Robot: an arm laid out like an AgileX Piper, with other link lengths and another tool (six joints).
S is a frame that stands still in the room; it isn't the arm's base.
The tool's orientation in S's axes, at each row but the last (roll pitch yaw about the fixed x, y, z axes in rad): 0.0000, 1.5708, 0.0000; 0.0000, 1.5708, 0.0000; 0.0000, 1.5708, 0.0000; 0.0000, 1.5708, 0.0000; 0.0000, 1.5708, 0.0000; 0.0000, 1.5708, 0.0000; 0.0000, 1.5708, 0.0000; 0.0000, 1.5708, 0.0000; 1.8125, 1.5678, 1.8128; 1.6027, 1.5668, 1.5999; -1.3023, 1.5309, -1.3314; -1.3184, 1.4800, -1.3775; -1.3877, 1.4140, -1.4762
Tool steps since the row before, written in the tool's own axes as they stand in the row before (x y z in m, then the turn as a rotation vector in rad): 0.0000, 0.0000, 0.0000, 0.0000, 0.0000, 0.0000; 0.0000, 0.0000, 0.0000, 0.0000, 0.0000, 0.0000; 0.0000, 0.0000, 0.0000, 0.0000, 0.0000, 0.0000; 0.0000, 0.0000, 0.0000, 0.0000, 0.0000, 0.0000; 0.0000, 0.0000, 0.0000, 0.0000, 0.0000, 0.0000; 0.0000, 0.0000, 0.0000, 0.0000, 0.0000, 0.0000; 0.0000, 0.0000, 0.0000, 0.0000, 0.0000, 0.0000; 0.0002, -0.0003, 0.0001, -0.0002, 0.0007, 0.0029; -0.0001, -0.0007, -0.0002, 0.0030, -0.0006, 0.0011; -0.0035, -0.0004, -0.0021, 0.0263, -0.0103, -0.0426; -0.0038, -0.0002, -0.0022, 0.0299, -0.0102, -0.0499; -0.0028, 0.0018, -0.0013, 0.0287, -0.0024, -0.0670; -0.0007, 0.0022, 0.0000, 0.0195, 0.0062, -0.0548
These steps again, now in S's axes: 0.0000, 0.0000, 0.0000, 0.0000, 0.0000, 0.0000; 0.0000, 0.0000, 0.0000, 0.0000, 0.0000, 0.0000; 0.0000, 0.0000, 0.0000, 0.0000, 0.0000, 0.0000; 0.0000, 0.0000, 0.0000, 0.0000, 0.0000, 0.0000; 0.0000, 0.0000, 0.0000, 0.0000, 0.0000, 0.0000; 0.0000, 0.0000, 0.0000, 0.0000, 0.0000, 0.0000; 0.0000, 0.0000, 0.0000, 0.0000, 0.0000, 0.0000; 0.0001, -0.0003, -0.0002, 0.0029, 0.0007, 0.0002; -0.0002, -0.0007, 0.0001, 0.0011, -0.0006, -0.0030; -0.0021, -0.0004, 0.0035, -0.0426, -0.0101, -0.0263; -0.0022, 0.0000, 0.0038, -0.0499, -0.0099, -0.0300; -0.0012, 0.0021, 0.0026, -0.0665, -0.0011, -0.0299; 0.0002, 0.0023, 0.0004, -0.0537, 0.0078, -0.0218
